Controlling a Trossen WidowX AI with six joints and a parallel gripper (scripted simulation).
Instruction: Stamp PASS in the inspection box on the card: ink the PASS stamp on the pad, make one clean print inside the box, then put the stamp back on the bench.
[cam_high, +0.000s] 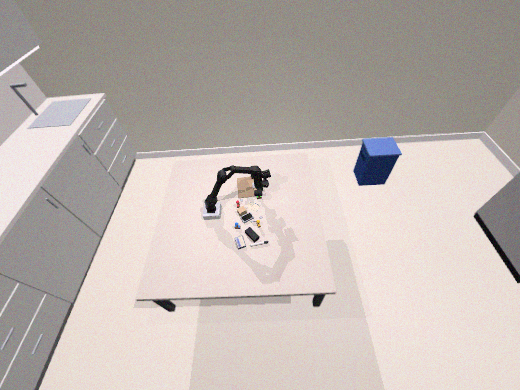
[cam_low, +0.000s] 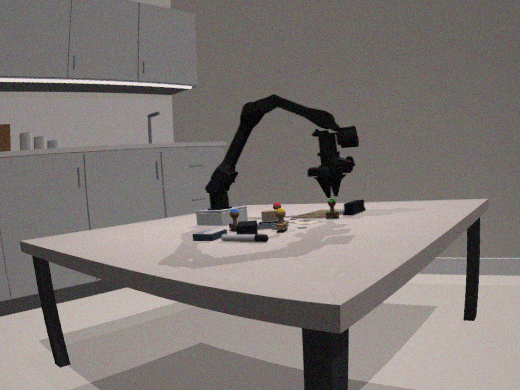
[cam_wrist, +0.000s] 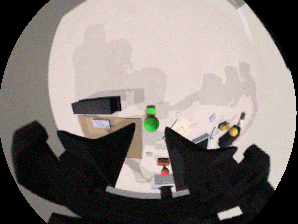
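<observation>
Right now my gripper tip is 50 mm above the green-knobbed stamp. The rest, counted from my gripper tip: pale card (90 mm to the right, 70 mm below, 50 mm behind); then black block (140 mm to the left, 50 mm below); then red-knobbed stamp (170 mm behind, 80 mm to the right, 50 mm below).
</observation>
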